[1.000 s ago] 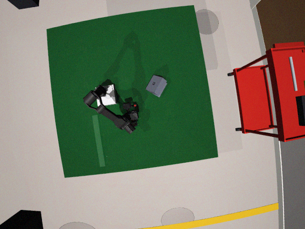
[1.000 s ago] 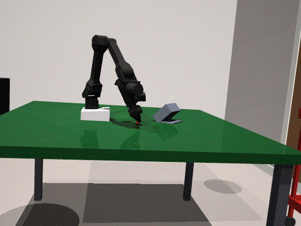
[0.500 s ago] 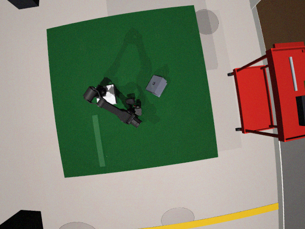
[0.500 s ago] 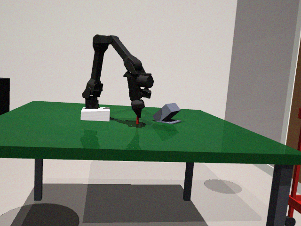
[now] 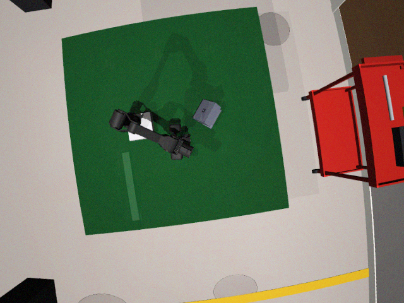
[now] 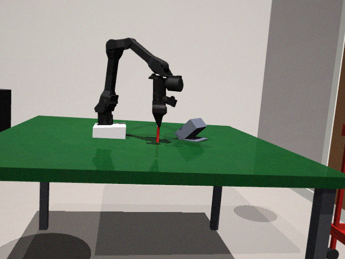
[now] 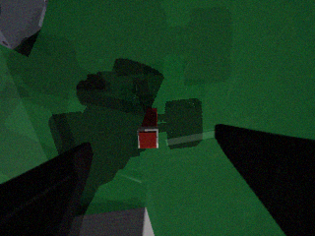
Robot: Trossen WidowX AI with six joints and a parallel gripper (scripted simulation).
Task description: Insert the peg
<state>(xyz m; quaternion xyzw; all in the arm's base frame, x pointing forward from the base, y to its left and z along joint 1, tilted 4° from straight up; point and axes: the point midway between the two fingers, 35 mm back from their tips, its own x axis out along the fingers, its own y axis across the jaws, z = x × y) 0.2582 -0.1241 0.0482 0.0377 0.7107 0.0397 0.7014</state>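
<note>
Right now the red square peg is 2 cm below my gripper tip and 1 cm to the left of it. From my gripper tip the other things lie so: grey sloped panel (17 cm ahead, 16 cm to the left, 3 cm below).
</note>
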